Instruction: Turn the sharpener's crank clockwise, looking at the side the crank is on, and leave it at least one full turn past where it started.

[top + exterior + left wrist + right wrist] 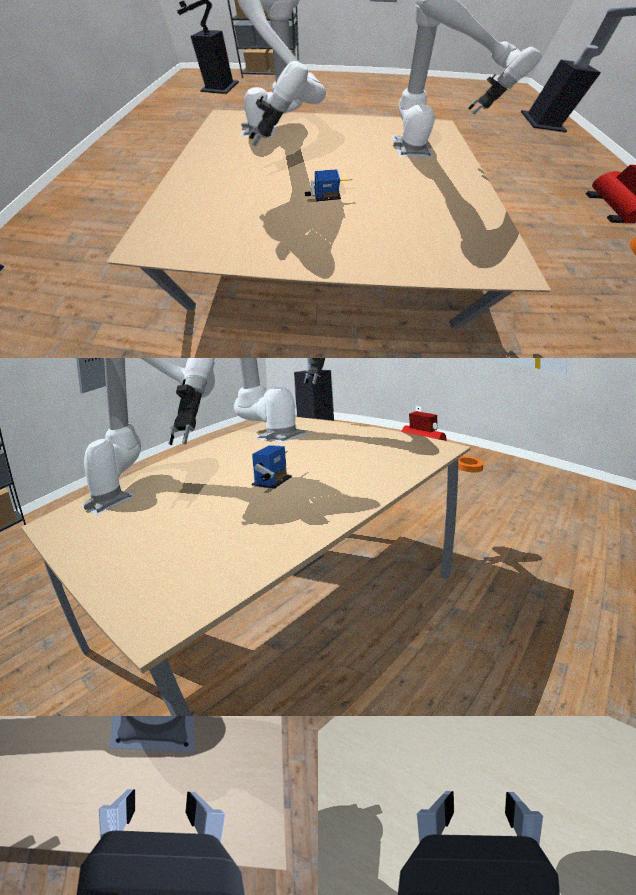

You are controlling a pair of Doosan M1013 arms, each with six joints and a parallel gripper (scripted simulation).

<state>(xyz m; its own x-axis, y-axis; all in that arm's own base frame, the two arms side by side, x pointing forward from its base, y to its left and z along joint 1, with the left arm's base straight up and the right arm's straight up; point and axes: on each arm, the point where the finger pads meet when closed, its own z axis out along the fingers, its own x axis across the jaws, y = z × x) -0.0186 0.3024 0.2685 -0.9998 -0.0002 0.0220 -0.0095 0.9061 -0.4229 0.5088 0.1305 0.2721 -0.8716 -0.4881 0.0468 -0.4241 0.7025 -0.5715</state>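
Observation:
Now: the black knob 280 mm to the left of my right hand, 210 mm below it and 100 mm ahead of it.

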